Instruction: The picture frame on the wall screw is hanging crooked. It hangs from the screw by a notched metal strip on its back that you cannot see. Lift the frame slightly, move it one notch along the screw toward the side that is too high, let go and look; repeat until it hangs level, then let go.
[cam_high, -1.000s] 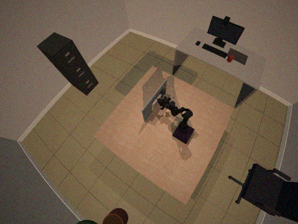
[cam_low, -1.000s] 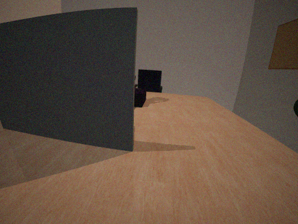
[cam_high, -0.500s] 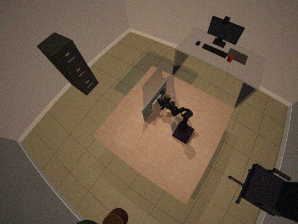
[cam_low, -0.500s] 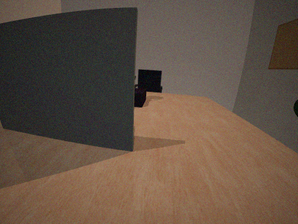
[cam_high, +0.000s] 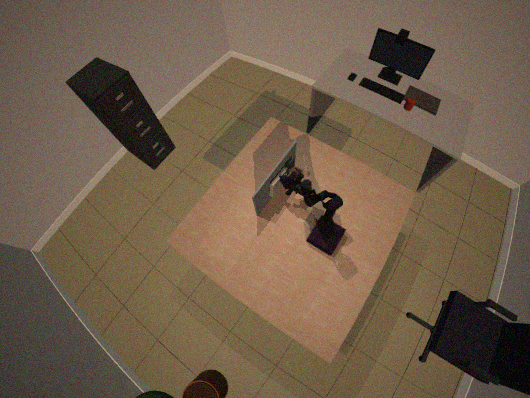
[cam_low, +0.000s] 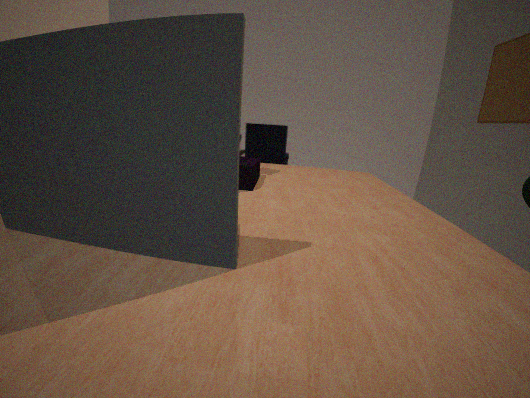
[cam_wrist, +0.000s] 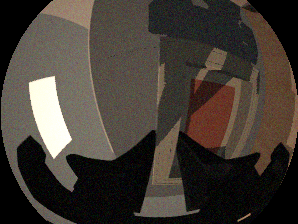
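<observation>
Now: gripper tip 10 mm short of the picture frame and 50 mm above it. The rest, counted from my gripper tip: grey wall panel (20 mm ahead, 10 mm to the right, 70 mm below).
</observation>
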